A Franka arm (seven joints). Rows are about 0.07 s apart.
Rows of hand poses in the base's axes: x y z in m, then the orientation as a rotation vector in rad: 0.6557 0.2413 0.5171 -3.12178 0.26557 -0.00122; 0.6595 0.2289 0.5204 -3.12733 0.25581 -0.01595; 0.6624 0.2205 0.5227 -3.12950 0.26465 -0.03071; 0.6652 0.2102 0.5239 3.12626 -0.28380 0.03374; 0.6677 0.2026 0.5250 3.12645 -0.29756 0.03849; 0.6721 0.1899 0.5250 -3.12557 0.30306 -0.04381; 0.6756 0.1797 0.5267 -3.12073 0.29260 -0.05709; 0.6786 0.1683 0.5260 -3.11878 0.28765 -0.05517; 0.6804 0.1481 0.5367 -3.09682 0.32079 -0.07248; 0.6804 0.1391 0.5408 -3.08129 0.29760 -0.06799
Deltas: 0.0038 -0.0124 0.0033 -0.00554 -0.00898 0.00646; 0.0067 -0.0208 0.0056 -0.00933 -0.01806 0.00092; 0.0095 -0.0311 0.0068 -0.01254 -0.01968 -0.01142; 0.0120 -0.0387 0.0079 -0.01128 -0.02277 -0.02015; 0.0164 -0.0514 0.0079 -0.00973 -0.02629 -0.02370; 0.0199 -0.0616 0.0096 -0.00488 -0.03528 -0.01739; 0.0229 -0.0730 0.0089 -0.00236 -0.03431 -0.01436; 0.0247 -0.0932 0.0196 0.01491 -0.04705 -0.03688; 0.0247 -0.1022 0.0237 0.03292 -0.04599 -0.02300
